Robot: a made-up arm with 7 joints. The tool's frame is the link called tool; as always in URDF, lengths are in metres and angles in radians. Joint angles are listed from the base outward.
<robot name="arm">
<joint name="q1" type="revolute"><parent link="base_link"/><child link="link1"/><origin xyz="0 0 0.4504" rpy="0 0 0"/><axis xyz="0 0 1"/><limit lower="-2.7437" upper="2.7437"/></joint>
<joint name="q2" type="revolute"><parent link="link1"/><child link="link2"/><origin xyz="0 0 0" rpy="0 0 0"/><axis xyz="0 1 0"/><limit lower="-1.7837" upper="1.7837"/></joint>
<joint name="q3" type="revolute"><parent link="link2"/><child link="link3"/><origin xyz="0 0 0.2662" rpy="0 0 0"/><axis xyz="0 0 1"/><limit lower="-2.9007" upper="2.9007"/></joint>
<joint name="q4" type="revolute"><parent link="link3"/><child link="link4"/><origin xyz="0.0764 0 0" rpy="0 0 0"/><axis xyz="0 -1 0"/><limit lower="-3.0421" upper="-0.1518"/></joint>
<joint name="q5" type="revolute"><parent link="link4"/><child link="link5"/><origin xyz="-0.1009 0 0.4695" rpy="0 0 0"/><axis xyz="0 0 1"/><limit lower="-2.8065" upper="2.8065"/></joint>
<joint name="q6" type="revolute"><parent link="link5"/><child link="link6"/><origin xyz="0 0 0" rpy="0 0 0"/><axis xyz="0 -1 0"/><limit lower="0.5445" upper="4.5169"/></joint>
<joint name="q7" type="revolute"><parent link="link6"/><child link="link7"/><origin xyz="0.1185 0 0" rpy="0 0 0"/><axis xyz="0 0 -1"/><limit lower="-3.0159" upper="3.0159"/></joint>
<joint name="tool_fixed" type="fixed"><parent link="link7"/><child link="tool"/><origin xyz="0 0 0" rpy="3.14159 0 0"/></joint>
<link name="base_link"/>
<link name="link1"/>
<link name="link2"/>
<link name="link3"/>
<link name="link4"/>
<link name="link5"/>
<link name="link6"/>
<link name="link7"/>
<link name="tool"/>
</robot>
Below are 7 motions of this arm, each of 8 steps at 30 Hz.
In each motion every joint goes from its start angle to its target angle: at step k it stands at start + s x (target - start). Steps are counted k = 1, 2, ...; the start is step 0. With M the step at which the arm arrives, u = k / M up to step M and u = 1 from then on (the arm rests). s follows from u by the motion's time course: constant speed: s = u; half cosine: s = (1 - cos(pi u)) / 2; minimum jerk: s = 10 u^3 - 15 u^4 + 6 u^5.
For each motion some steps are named. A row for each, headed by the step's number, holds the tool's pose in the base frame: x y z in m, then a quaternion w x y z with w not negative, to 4 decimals.
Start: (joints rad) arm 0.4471 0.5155 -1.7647 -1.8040 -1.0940 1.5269 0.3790
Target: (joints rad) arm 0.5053 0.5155 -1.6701 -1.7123 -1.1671 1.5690 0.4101
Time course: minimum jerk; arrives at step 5
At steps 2, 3, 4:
2: 0.3174 -0.5822 0.7186 0.6244 0.4614 -0.5072 -0.3742
3: 0.3596 -0.5644 0.7246 0.6518 0.4698 -0.4857 -0.3443
4: 0.3888 -0.5498 0.7288 0.6702 0.4753 -0.4703 -0.3222

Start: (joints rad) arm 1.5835 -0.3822 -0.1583 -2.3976 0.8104 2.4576 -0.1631
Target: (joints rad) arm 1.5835 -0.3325 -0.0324 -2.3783 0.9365 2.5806 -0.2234
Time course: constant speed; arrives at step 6
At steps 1, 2, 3, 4, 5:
1: 0.1391 0.5217 0.6324 0.3888 -0.7946 -0.4645 0.0411
2: 0.1298 0.5239 0.6313 0.3932 -0.7914 -0.4665 0.0373
3: 0.1205 0.5259 0.6300 0.3975 -0.7883 -0.4684 0.0337
4: 0.1111 0.5277 0.6285 0.4017 -0.7853 -0.4701 0.0303
5: 0.1016 0.5293 0.6268 0.4058 -0.7824 -0.4717 0.0269

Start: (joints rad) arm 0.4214 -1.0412 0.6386 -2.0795 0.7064 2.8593 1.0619
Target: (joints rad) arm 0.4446 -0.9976 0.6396 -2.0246 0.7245 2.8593 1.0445
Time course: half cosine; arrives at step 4
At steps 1, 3, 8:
1: -0.0256 0.3204 1.0041 0.6630 -0.6739 0.0415 -0.3234
3: -0.0298 0.3213 1.0130 0.6729 -0.6716 0.0311 -0.3085
8: -0.0307 0.3214 1.0148 0.6750 -0.6711 0.0290 -0.3054

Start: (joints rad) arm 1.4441 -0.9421 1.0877 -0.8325 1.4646 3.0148 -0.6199
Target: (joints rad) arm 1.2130 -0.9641 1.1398 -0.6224 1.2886 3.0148 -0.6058
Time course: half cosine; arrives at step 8
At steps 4, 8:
4: -0.3231 -0.3742 1.0563 0.8793 0.2280 -0.4020 -0.1147
8: -0.3397 -0.3940 1.0412 0.8669 0.2615 -0.3859 -0.1767

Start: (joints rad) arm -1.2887 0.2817 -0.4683 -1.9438 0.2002 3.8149 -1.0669
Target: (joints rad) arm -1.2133 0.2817 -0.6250 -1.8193 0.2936 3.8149 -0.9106
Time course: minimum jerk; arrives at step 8
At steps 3, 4, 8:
3: -0.1056 -0.5648 0.6315 0.7319 0.6036 -0.2991 0.1026
4: -0.1138 -0.5635 0.6462 0.7414 0.5814 -0.3156 0.1127
8: -0.1309 -0.5586 0.6793 0.7611 0.5297 -0.3481 0.1375

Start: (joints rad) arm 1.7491 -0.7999 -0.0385 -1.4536 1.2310 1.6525 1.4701
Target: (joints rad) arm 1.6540 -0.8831 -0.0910 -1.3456 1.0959 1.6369 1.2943
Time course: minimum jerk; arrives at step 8
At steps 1, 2, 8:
1: 0.0104 0.1384 1.2205 0.3830 -0.6748 -0.3167 0.5456
2: 0.0160 0.1281 1.2239 0.3979 -0.6730 -0.3199 0.5352
8: 0.0628 0.0148 1.2485 0.5369 -0.6505 -0.3438 0.4128

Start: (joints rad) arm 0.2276 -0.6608 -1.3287 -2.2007 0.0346 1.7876 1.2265
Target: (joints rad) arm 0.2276 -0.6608 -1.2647 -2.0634 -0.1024 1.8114 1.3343
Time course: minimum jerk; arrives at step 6
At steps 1, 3, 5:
1: 0.2368 -0.5678 0.5636 0.3132 -0.4248 0.8382 0.1373
3: 0.2350 -0.5773 0.6070 0.2838 -0.4194 0.8567 0.0984
5: 0.2320 -0.5837 0.6510 0.2563 -0.4107 0.8731 0.0576

